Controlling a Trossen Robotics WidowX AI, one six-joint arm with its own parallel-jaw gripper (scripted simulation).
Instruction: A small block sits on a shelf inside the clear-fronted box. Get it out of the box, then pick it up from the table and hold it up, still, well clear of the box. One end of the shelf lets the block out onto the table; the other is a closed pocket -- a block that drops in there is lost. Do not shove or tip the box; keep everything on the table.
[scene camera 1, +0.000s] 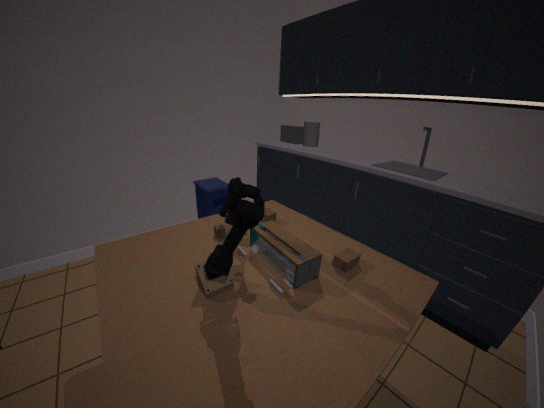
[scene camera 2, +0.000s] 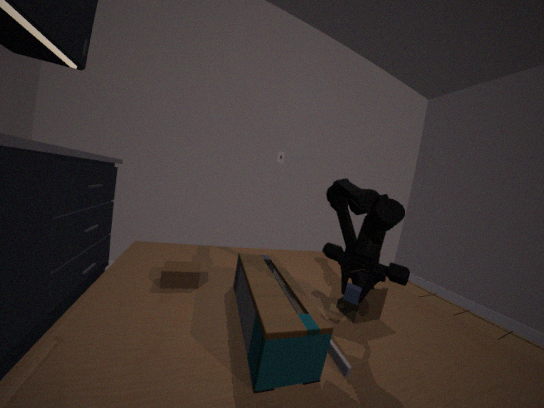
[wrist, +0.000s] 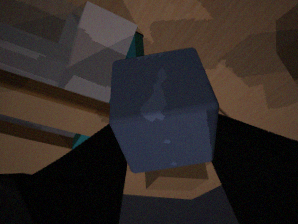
In view: my gripper (scene camera 2: 350, 297), a blue block (wrist: 163, 110), a long box (scene camera 2: 286, 338), a small brown box (scene camera 2: 174, 274) and a small brown box (wrist: 189, 178).
The long box also shows in scene camera 1 (scene camera 1: 296, 261) and in the wrist view (wrist: 63, 63). My gripper shows as well in the wrist view (wrist: 164, 124).
